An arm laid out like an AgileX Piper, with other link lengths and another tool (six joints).
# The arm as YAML. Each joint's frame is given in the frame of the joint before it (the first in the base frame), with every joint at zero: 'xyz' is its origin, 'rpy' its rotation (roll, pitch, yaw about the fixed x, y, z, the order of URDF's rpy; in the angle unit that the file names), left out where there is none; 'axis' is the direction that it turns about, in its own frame. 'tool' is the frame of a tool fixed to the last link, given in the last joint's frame.
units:
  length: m
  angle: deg
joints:
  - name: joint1
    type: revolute
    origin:
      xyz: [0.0, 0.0, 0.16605]
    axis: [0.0, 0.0, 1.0]
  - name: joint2
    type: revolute
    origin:
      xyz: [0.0, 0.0, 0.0]
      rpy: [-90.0, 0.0, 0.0]
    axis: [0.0, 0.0, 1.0]
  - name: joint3
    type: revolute
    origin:
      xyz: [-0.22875, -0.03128, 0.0]
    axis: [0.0, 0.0, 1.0]
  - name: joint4
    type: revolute
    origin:
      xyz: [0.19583, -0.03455, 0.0]
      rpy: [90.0, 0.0, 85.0]
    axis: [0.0, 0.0, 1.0]
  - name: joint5
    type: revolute
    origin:
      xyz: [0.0, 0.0, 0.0]
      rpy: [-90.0, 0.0, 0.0]
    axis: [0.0, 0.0, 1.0]
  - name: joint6
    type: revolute
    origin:
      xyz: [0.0, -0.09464, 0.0]
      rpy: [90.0, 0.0, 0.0]
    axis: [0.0, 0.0, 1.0]
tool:
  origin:
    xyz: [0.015, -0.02, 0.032]
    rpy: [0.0, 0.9, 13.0]
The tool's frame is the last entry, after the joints.
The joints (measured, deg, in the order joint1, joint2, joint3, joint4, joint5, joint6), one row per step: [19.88 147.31 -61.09 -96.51 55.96 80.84]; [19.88 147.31 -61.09 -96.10 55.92 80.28]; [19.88 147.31 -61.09 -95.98 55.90 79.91]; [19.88 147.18 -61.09 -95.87 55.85 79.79]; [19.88 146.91 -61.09 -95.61 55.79 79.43]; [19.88 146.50 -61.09 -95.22 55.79 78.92]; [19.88 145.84 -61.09 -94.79 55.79 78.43]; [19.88 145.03 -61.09 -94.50 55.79 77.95]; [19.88 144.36 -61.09 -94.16 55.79 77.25]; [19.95 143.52 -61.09 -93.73 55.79 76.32]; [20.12 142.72 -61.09 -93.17 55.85 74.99]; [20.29 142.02 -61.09 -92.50 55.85 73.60]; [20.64 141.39 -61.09 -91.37 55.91 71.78]
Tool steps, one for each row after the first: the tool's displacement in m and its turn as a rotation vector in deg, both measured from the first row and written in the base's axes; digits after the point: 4 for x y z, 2 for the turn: [-0.0006 -0.0002 -0.0001 -0.15 0.44 -0.10]; [-0.0007 -0.0003 -0.0001 -0.28 0.72 -0.01]; [-0.0005 -0.0002 0.0004 -0.23 0.71 -0.05]; [-0.0002 0.0000 0.0015 -0.21 0.75 -0.10]; [0.0002 0.0001 0.0034 -0.23 0.76 -0.21]; [0.0011 0.0004 0.0065 -0.15 0.51 -0.37]; [0.0026 0.0009 0.0103 -0.03 0.11 -0.39]; [0.0037 0.0012 0.0134 -0.05 0.01 -0.35]; [0.0050 0.0020 0.0174 -0.09 -0.09 -0.20]; [0.0062 0.0032 0.0214 -0.35 0.13 0.12]; [0.0069 0.0042 0.0247 -0.58 0.53 0.39]; [0.0068 0.0059 0.0277 -0.96 1.32 0.61]
